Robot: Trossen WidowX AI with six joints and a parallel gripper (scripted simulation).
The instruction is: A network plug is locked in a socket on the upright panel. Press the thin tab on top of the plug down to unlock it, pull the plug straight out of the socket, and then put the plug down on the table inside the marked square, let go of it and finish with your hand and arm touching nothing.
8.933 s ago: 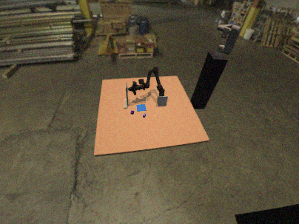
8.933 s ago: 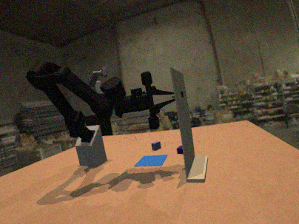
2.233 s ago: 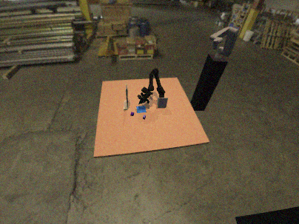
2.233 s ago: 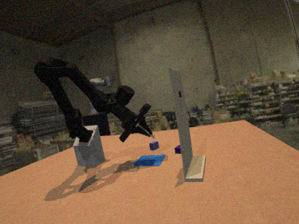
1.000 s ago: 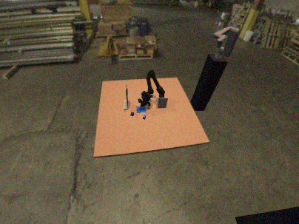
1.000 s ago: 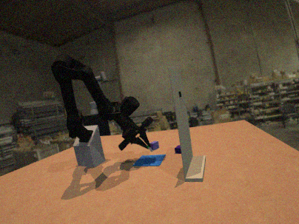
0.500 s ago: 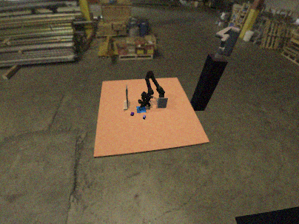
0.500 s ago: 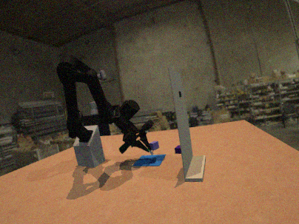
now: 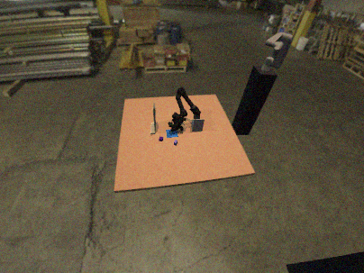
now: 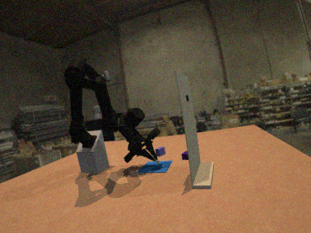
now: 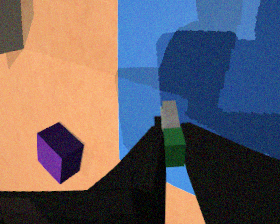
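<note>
The blue marked square is 10 mm behind my gripper tip and 30 mm below it. From my gripper tip the other things lie so: green network plug right at my gripper tip; then grey upright panel 190 mm ahead, 70 mm to the right, 130 mm above.
</note>
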